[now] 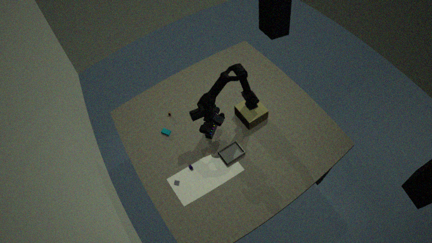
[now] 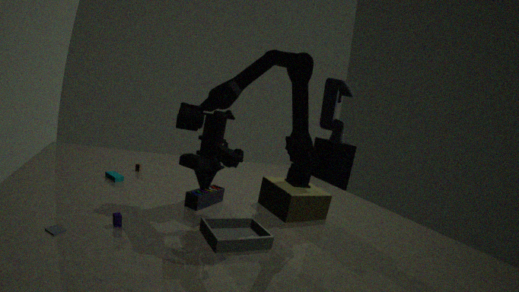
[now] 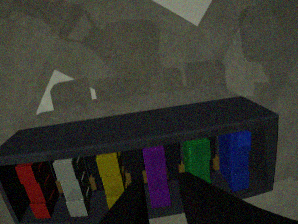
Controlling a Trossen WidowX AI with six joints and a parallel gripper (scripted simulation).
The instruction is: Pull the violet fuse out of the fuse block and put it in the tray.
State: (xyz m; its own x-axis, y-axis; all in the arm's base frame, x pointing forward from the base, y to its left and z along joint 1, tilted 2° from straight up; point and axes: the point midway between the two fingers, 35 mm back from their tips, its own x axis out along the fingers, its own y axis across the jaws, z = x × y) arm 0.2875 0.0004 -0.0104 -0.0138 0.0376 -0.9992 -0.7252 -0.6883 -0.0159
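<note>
The violet fuse lies 2 cm below my gripper tip. Round my gripper tip: teal block 27 cm ahead, 14 cm to the right, 4 cm below; flat grey square 34 cm ahead, 23 cm to the left, 4 cm below; grey tray 20 cm to the left, 4 cm below, 3 cm behind.
</note>
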